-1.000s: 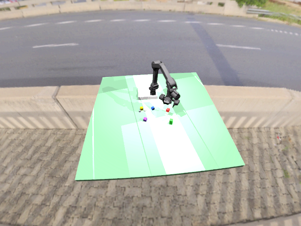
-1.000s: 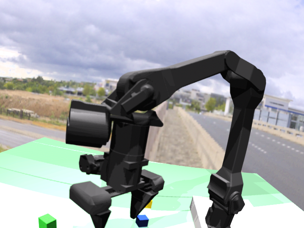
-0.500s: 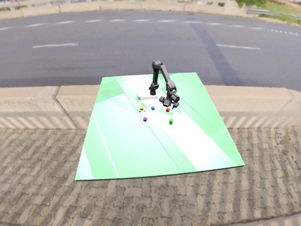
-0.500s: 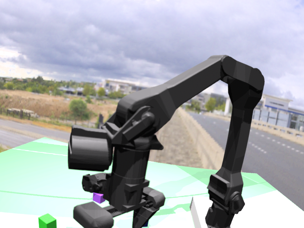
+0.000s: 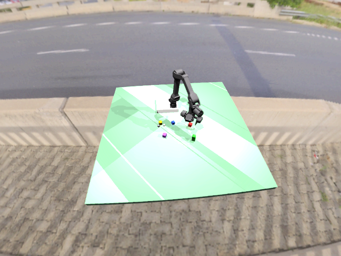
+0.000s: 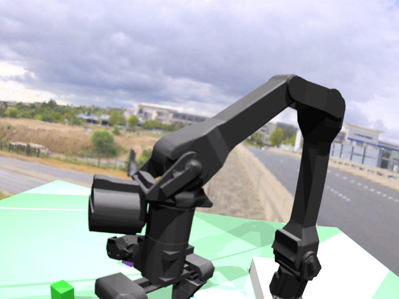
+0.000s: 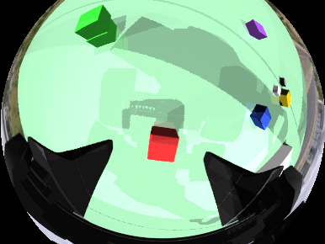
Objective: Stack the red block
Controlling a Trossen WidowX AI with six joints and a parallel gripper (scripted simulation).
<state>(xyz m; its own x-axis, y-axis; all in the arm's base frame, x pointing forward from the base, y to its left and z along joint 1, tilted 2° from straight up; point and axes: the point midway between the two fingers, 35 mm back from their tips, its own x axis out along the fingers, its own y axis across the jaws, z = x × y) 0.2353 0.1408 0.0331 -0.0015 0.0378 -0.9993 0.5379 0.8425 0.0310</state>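
Now: gripper tip 20 mm above the red block. From my gripper tip the other things lie so: purple block 230 mm to the right, 110 mm ahead, 20 mm below; yellow block 270 mm to the right, 40 mm behind, 20 mm below; blue block 150 mm to the right, 40 mm behind, 20 mm below.
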